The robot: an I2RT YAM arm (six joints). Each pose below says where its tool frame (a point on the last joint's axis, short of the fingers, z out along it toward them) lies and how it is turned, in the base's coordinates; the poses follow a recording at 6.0 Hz.
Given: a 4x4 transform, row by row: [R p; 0 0 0 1], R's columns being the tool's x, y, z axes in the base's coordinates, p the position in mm. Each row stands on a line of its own.
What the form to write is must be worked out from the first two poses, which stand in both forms.
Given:
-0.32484 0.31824 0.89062 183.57
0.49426 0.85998 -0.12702 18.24
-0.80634 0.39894 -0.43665 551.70
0 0 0 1
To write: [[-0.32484 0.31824 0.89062], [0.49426 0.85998 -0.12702], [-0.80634 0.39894 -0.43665]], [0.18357 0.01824 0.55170]
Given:
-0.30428 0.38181 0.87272 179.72
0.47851 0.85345 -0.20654 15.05
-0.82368 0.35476 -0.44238 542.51
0 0 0 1
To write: [[-0.30428 0.38181 0.87272], [0.47851 0.85345 -0.20654], [-0.82368 0.35476 -0.44238]], [0.17972 0.01505 0.54251]
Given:
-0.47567 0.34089 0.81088 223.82
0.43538 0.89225 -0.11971 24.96
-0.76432 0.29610 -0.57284 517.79
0 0 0 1
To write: [[-0.47567 0.34089 0.81088], [0.43538 0.89225 -0.11971], [-0.76432 0.29610 -0.57284]], [0.22382 0.02496 0.51779]
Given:
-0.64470 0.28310 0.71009 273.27
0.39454 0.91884 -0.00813 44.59
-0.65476 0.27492 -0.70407 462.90
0 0 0 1
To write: [[-0.64470 0.28310 0.71009], [0.39454 0.91884 -0.00813], [-0.65476 0.27492 -0.70407]], [0.27327 0.04459 0.46290]
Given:
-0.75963 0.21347 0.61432 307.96
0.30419 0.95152 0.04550 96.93
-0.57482 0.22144 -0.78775 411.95
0 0 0 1
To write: [[-0.75963 0.21347 0.61432], [0.30419 0.95152 0.04550], [-0.57482 0.22144 -0.78775]], [0.30796 0.09693 0.41195]
